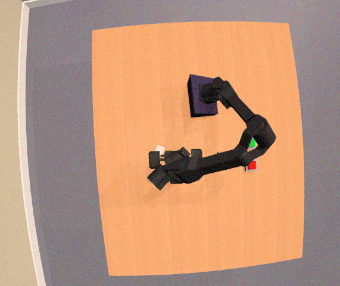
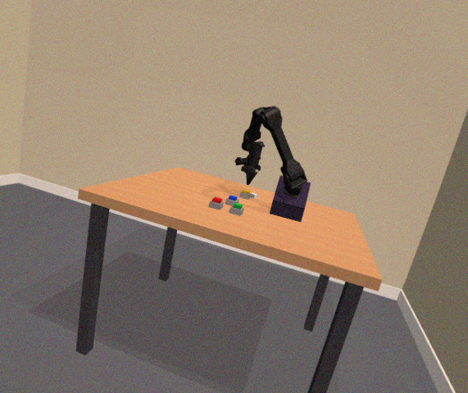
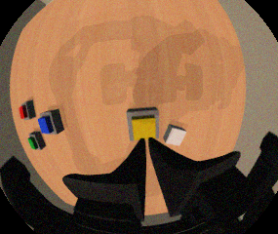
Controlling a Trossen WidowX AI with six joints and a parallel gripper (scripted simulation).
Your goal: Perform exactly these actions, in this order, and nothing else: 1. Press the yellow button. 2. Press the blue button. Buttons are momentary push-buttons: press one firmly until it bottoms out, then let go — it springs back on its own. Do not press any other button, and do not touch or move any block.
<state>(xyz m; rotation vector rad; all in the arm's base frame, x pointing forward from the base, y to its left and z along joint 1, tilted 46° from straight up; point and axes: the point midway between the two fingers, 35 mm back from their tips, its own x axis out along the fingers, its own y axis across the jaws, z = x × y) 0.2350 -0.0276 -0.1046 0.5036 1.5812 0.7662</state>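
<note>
The yellow button lies 4 cm below my gripper tip. The rest, counted from my gripper tip: green button: 30 cm to the left, 7 cm behind, 4 cm below; small white block: 6 cm to the right, 6 cm below, 2 cm behind; blue button: 20 cm to the left, 4 cm below, 1 cm behind.
</note>
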